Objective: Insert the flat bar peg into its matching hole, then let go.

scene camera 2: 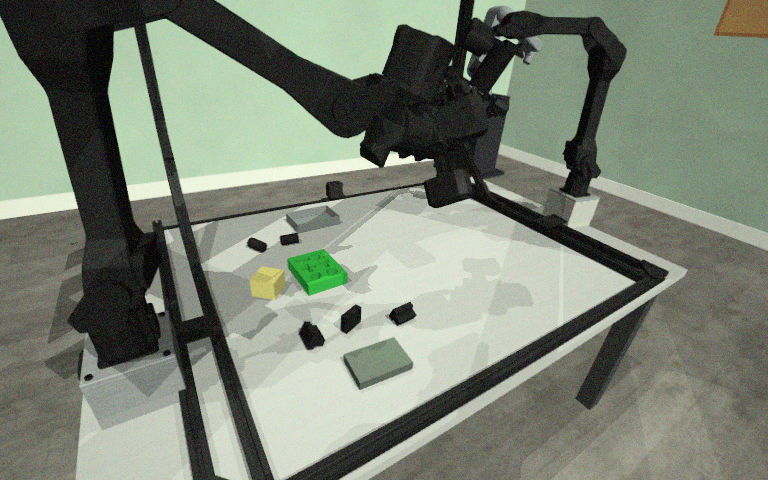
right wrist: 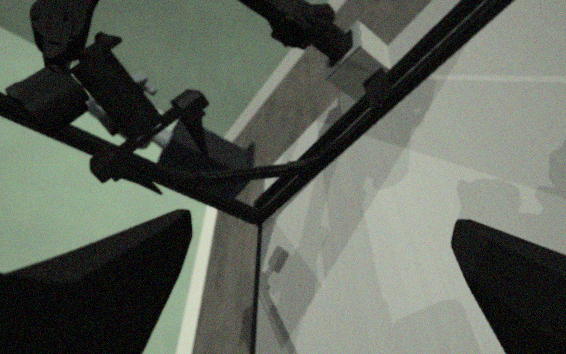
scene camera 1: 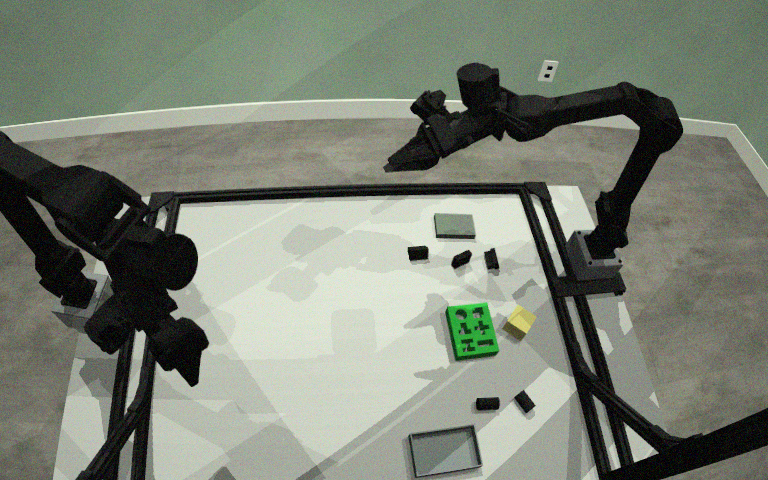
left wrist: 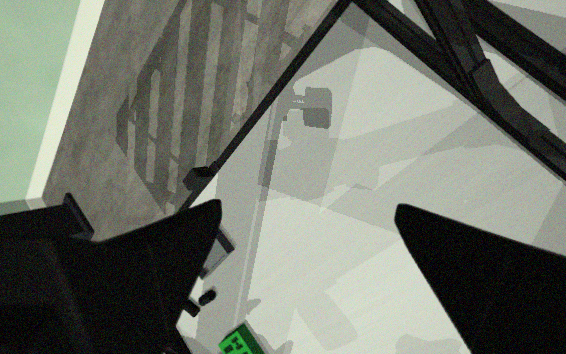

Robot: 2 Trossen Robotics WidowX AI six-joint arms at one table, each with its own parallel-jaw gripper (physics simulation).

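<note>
The flat bar peg, seemingly the slim black piece (scene camera 1: 461, 259) (scene camera 2: 351, 318), lies between two other black pegs near the grey-green block. The green board (scene camera 1: 451, 333) (scene camera 2: 328, 286) (left wrist: 241, 334) has several shaped holes, with a narrow bar-shaped hole (scene camera 1: 485, 343) in a corner. My left gripper (scene camera 1: 193, 383) (left wrist: 307, 209) is open and empty, raised over the table's left side in scene camera 1; its fingers are hidden in scene camera 2. My right gripper (scene camera 1: 386, 168) (scene camera 2: 450, 195) (right wrist: 321, 227) is open and empty, high above the table and far from the peg.
Black pegs (scene camera 1: 417, 253) (scene camera 1: 491, 259) flank the bar. Two more (scene camera 1: 487, 403) (scene camera 1: 524, 401) lie near a grey tray (scene camera 1: 411, 457). A yellow block (scene camera 1: 519, 322) (scene camera 2: 267, 283) sits beside the board; a grey-green block (scene camera 1: 454, 225) (scene camera 2: 378, 362) lies beyond the pegs. A black frame (scene camera 1: 339, 191) borders the table.
</note>
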